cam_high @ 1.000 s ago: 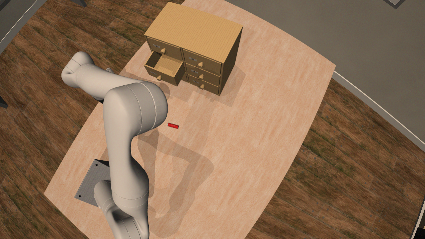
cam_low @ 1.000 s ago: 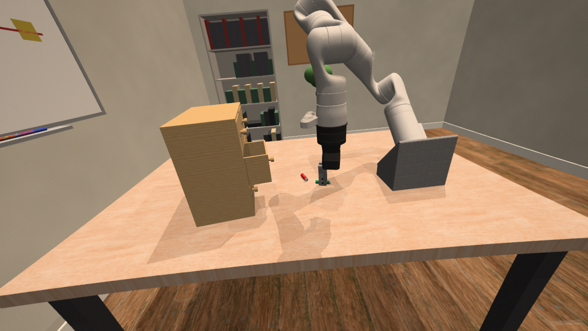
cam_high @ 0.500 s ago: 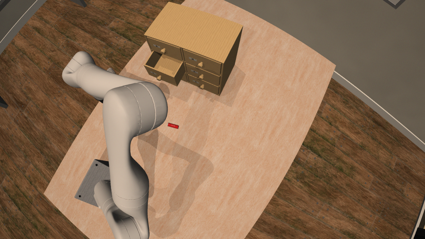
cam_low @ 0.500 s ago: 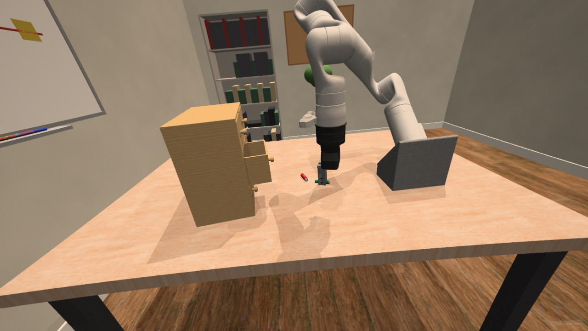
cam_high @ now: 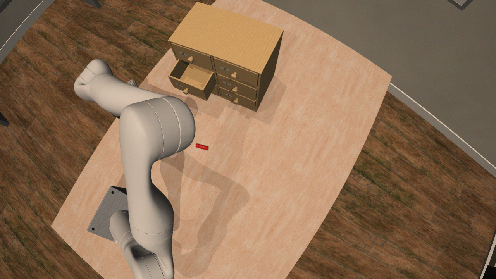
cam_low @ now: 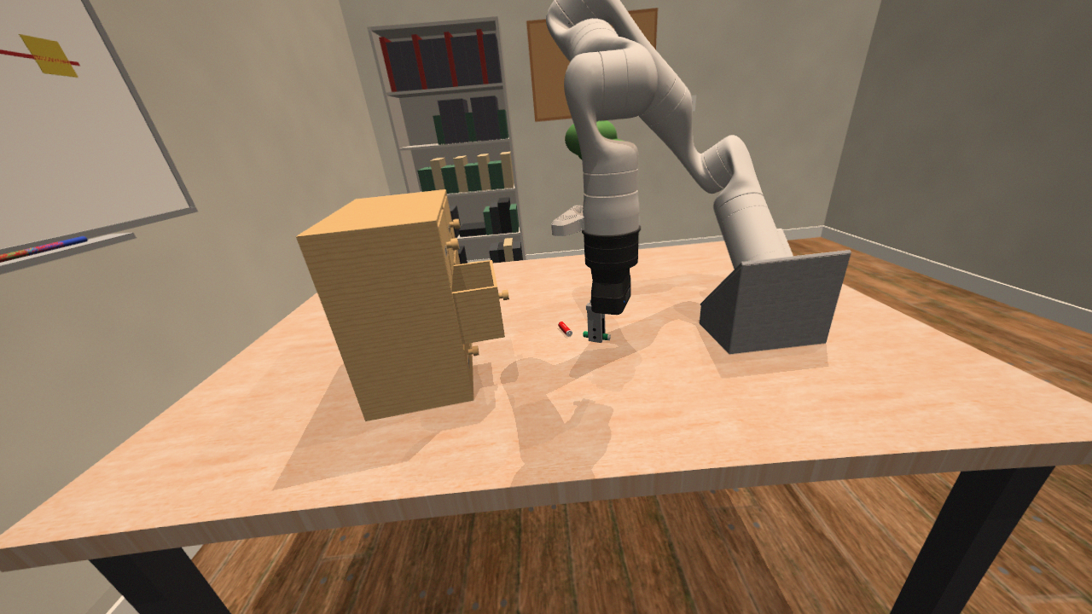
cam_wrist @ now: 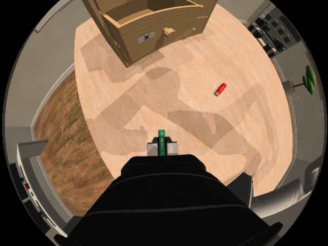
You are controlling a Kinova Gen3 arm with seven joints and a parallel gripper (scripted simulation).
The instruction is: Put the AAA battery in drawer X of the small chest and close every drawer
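Right now the red battery is 3 cm ahead of my hand, 21 cm to the right of it and 11 cm below it. From my hand the other things lie so: green AAA battery: 1 cm below.
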